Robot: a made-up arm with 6 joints. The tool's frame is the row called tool.
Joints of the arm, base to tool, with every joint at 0 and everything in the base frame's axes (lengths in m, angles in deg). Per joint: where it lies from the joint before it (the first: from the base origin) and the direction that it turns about. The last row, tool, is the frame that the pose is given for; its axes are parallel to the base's.
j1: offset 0.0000 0.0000 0.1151 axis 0 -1 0
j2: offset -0.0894 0.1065 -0.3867 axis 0 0 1
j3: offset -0.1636 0.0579 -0.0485 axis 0 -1 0
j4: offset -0.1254 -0.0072 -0.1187 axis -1 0 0
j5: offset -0.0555 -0.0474 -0.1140 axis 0 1 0
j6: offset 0.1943 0.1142 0.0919 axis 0 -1 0
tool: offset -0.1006 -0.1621 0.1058
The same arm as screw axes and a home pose.
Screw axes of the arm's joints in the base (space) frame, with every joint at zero. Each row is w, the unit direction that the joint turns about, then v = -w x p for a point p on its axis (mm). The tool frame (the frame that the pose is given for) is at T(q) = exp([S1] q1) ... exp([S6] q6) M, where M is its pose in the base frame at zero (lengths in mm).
S1: w 0 -1 0 v 115.1 0 0
S2: w 0 0 1 v 106.5 89.4 0
S3: w 0 -1 0 v -320.1 0 253
S4: w -1 0 0 v 0 438.8 157.2
S5: w 0 1 0 v 552.8 0 -433.9
S6: w 0 -1 0 v -460.9 0 239.6
M: xyz -340.2 61.9 -355.1 (mm) quaternion w x y z 1 0 0 0

